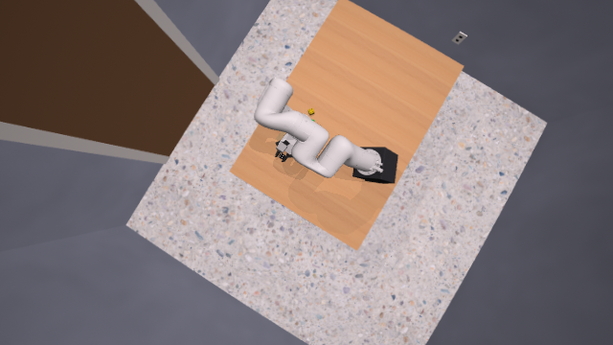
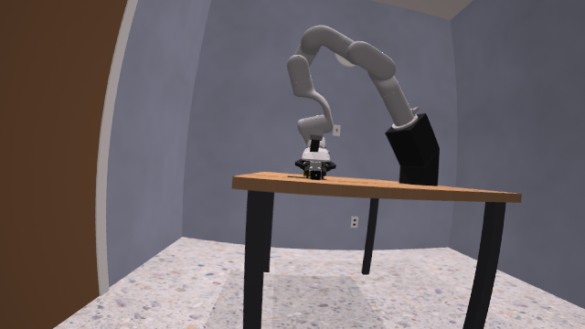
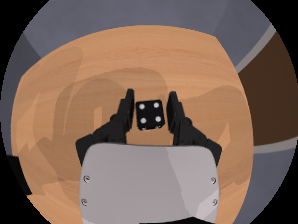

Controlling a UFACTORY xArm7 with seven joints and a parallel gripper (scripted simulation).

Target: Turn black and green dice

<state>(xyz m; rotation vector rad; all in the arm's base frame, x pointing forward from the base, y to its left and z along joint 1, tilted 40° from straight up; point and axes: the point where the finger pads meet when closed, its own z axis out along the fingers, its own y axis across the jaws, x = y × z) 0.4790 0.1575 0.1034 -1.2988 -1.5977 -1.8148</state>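
Now: the black die 1 cm to the right of my hand and 1 cm below it. From my hand the other things lie so: yellow die 33 cm to the right, 2 cm behind, 1 cm below; tan mat 14 cm to the right, 2 cm below, 1 cm ahead; green die 27 cm to the right, 5 cm behind, 1 cm below.
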